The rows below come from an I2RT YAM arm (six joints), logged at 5 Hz.
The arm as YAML. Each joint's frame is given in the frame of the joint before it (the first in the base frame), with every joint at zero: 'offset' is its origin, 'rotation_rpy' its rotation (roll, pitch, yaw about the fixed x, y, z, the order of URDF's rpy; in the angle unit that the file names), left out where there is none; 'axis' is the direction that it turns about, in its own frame. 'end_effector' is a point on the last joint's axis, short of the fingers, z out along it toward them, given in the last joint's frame.
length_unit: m
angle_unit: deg
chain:
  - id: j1
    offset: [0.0, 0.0, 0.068]
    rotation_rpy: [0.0, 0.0, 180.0]
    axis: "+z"
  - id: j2
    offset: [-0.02, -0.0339, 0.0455]
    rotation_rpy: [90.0, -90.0, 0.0]
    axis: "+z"
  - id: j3
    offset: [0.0, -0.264, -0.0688]
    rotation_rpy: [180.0, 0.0, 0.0]
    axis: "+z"
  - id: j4
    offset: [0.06, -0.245, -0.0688]
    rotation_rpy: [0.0, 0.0, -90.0]
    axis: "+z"
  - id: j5
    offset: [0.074, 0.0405, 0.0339]
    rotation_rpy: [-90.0, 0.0, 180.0]
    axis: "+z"
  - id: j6
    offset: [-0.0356, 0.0, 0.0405]
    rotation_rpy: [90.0, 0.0, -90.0]
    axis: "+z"
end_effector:
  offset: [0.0, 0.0, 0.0]
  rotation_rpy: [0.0, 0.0, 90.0]
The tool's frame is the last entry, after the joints.
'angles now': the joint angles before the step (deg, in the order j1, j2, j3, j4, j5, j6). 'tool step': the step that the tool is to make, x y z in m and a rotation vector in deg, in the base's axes. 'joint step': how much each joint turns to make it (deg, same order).
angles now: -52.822, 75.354, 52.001, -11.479, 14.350, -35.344
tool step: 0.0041, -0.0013, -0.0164, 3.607, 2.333, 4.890
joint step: -0.003, 2.184, -0.778, -0.744, -4.116, -2.727
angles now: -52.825, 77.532, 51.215, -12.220, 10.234, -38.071
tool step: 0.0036, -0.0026, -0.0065, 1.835, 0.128, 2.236
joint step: -0.033, 1.583, 0.250, -0.103, -2.394, -0.665
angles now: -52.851, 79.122, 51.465, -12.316, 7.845, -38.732
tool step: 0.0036, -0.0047, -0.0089, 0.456, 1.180, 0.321
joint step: 0.030, 2.113, -0.039, 1.173, 0.210, -0.701
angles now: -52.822, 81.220, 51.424, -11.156, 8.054, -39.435
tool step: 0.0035, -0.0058, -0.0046, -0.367, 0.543, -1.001
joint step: 0.002, 1.891, 0.521, 1.309, 1.187, 0.166
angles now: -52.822, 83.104, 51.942, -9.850, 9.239, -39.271
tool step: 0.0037, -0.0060, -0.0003, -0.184, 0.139, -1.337
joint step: 0.006, 1.644, 1.383, 0.200, 1.158, 0.725
